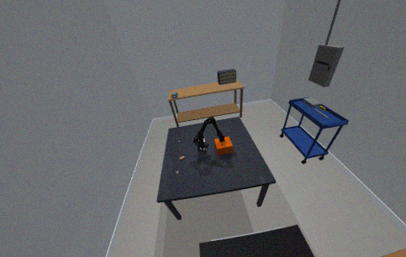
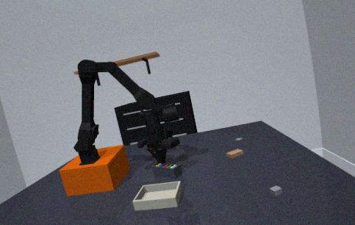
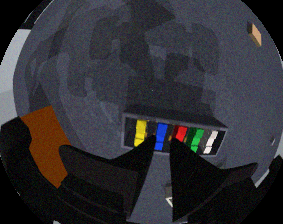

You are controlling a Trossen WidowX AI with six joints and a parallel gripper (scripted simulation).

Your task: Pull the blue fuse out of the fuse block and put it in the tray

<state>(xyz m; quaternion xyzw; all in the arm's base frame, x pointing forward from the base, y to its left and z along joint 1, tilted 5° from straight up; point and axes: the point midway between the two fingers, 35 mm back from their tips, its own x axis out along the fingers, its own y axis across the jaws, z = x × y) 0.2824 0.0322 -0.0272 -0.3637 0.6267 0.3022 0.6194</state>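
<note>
My gripper tip is 2 cm above the blue fuse. The rest, counted from my gripper tip: small disc: 35 cm ahead, 30 cm to the left, 4 cm below; cream tray: 2 cm ahead, 20 cm to the right, 4 cm below; grey cube: 35 cm ahead, 26 cm to the right, 4 cm below.
</note>
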